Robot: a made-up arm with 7 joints. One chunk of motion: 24 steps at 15 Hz.
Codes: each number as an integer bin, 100 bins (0 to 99) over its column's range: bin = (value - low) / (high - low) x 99, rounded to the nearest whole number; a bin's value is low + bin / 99 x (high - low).
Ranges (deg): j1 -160..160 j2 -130..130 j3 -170.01..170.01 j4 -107..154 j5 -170.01..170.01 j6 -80.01..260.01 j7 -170.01..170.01
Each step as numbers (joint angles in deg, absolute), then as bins.
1 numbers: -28.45 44.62 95.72 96.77 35.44 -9.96 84.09
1 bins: 41 66 77 77 60 20 74
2 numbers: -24.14 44.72 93.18 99.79 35.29 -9.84 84.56
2 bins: 42 67 77 78 60 20 74
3 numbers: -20.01 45.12 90.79 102.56 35.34 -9.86 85.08
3 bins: 43 67 76 79 60 20 74
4 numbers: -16.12 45.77 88.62 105.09 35.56 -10.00 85.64
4 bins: 45 67 75 80 60 20 74
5 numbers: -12.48 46.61 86.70 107.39 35.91 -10.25 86.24
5 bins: 46 67 75 81 60 20 75
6 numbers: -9.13 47.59 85.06 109.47 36.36 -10.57 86.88
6 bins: 47 68 74 82 60 20 75
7 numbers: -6.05 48.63 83.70 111.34 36.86 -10.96 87.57
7 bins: 48 68 74 83 60 20 75
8 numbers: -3.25 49.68 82.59 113.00 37.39 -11.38 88.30
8 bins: 48 68 74 83 60 20 75
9 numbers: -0.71 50.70 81.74 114.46 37.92 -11.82 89.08
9 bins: 49 69 73 84 61 20 75
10 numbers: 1.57 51.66 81.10 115.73 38.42 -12.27 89.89
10 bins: 50 69 73 84 61 20 76
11 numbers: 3.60 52.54 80.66 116.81 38.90 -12.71 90.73
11 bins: 51 70 73 85 61 20 76
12 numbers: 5.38 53.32 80.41 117.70 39.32 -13.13 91.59
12 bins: 51 70 73 85 61 19 76
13 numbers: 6.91 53.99 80.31 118.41 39.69 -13.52 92.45
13 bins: 52 70 73 86 61 19 76
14 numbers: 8.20 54.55 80.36 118.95 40.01 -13.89 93.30
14 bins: 52 70 73 86 61 19 77
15 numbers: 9.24 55.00 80.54 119.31 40.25 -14.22 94.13
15 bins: 52 70 73 86 61 19 77
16 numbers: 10.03 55.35 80.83 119.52 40.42 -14.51 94.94
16 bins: 53 71 73 86 61 19 77
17 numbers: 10.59 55.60 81.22 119.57 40.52 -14.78 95.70
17 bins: 53 71 73 86 61 19 77
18 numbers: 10.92 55.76 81.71 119.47 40.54 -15.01 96.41
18 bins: 53 71 73 86 61 19 78
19 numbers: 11.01 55.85 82.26 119.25 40.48 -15.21 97.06
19 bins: 53 71 73 86 61 19 78
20 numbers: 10.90 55.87 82.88 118.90 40.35 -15.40 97.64
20 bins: 53 71 74 86 61 19 78
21 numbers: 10.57 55.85 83.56 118.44 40.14 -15.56 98.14
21 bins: 53 71 74 86 61 19 78
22 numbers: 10.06 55.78 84.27 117.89 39.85 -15.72 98.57
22 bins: 53 71 74 85 61 19 78
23 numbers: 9.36 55.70 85.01 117.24 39.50 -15.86 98.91
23 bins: 52 71 74 85 61 19 78
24 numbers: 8.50 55.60 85.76 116.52 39.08 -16.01 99.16
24 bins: 52 71 74 85 61 19 78
